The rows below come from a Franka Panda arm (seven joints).
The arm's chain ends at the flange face. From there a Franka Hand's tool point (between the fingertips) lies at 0.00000 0.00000 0.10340 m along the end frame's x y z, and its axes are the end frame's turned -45 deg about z.
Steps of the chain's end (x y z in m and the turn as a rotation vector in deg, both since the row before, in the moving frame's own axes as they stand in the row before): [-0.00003 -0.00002 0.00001 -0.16 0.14 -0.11]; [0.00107 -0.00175 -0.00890 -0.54 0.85 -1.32]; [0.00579 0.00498 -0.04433 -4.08 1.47 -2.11]
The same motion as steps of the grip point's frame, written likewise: [-0.00003 0.00035 0.00001 -0.21 -0.01 -0.11]; [0.00241 0.00129 -0.00892 -0.98 0.22 -1.32]; [-0.00262 0.01475 -0.04463 -3.92 -1.85 -2.11]
